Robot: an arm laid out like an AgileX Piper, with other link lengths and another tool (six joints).
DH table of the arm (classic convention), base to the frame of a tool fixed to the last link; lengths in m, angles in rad. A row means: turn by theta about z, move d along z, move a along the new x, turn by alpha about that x. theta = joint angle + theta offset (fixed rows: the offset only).
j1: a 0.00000, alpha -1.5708, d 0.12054, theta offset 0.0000
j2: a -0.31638, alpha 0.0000, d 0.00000, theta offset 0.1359
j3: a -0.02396, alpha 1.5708, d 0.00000, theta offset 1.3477
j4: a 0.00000, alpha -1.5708, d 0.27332, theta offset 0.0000
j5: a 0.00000, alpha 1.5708, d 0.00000, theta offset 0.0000
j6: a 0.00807, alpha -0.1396, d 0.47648, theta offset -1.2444
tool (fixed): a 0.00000, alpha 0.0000, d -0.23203, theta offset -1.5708
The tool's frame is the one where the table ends.
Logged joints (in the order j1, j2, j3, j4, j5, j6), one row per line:
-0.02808, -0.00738, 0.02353, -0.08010, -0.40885, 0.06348
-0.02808, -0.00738, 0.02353, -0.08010, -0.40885, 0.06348
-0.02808, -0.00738, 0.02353, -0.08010, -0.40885, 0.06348
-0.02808, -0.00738, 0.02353, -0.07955, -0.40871, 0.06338
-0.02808, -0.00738, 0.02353, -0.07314, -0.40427, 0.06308
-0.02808, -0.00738, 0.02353, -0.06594, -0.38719, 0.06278
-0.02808, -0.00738, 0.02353, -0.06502, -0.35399, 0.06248
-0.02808, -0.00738, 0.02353, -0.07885, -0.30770, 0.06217
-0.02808, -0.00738, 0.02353, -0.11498, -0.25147, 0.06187
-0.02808, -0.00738, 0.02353, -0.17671, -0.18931, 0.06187
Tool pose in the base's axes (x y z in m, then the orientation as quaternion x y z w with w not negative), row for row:
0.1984, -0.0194, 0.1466, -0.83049, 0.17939, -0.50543, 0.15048
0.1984, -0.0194, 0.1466, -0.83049, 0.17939, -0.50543, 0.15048
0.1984, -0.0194, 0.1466, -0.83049, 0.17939, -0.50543, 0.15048
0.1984, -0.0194, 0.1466, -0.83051, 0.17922, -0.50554, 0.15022
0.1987, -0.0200, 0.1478, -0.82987, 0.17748, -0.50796, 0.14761
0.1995, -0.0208, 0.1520, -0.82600, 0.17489, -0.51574, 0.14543
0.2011, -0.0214, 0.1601, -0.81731, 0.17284, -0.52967, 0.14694
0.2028, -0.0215, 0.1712, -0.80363, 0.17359, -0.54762, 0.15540
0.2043, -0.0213, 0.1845, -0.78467, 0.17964, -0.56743, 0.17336
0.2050, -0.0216, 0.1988, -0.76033, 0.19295, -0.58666, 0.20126
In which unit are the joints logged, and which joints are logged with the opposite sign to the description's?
The joints are logged in radians. Opposite sign: j4, j5.
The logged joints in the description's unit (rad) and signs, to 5 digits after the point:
-0.02808, -0.00738, 0.02353, 0.08010, 0.40885, 0.06348
-0.02808, -0.00738, 0.02353, 0.08010, 0.40885, 0.06348
-0.02808, -0.00738, 0.02353, 0.08010, 0.40885, 0.06348
-0.02808, -0.00738, 0.02353, 0.07955, 0.40871, 0.06338
-0.02808, -0.00738, 0.02353, 0.07314, 0.40427, 0.06308
-0.02808, -0.00738, 0.02353, 0.06594, 0.38719, 0.06278
-0.02808, -0.00738, 0.02353, 0.06502, 0.35399, 0.06248
-0.02808, -0.00738, 0.02353, 0.07885, 0.30770, 0.06217
-0.02808, -0.00738, 0.02353, 0.11498, 0.25147, 0.06187
-0.02808, -0.00738, 0.02353, 0.17671, 0.18931, 0.06187

